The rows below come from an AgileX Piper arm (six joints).
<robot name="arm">
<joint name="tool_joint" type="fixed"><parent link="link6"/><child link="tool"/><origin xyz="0 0 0"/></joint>
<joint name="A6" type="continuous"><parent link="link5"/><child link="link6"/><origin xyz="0 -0.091 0" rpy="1.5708 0 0"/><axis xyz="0 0 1"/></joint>
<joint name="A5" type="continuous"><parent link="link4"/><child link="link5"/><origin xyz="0 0 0" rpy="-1.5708 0 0"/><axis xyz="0 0 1"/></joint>
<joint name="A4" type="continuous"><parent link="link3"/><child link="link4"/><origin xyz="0.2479 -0.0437 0" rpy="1.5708 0 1.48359"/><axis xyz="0 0 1"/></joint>
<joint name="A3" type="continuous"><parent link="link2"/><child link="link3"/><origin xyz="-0.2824 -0.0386 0"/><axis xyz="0 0 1"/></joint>
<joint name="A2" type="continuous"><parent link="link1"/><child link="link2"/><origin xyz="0 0 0" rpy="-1.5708 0 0"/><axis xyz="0 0 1"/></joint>
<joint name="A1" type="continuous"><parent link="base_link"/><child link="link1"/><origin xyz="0 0 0.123"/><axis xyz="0 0 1"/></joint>
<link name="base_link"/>
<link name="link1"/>
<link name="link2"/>
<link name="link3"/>
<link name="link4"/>
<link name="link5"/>
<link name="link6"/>
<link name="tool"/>
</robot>
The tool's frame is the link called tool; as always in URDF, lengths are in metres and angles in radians. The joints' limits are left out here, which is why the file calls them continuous.
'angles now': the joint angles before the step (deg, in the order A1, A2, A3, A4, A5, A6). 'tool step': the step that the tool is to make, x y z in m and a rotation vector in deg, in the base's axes. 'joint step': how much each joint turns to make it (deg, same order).
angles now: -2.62 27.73 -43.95 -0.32 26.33 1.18
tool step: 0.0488 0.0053 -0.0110 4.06 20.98 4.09
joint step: -0.01 13.65 -6.46 7.44 14.12 -3.85
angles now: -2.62 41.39 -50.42 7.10 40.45 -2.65
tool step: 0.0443 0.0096 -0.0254 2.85 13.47 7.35
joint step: 0.03 11.50 -1.89 9.67 5.32 -8.60
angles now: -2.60 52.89 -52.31 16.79 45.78 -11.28
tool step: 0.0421 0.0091 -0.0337 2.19 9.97 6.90
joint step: 0.60 11.46 -0.85 7.47 1.71 -8.41
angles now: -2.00 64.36 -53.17 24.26 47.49 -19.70
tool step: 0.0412 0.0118 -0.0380 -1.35 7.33 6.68
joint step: 2.52 11.96 -2.04 2.00 -0.73 -6.21
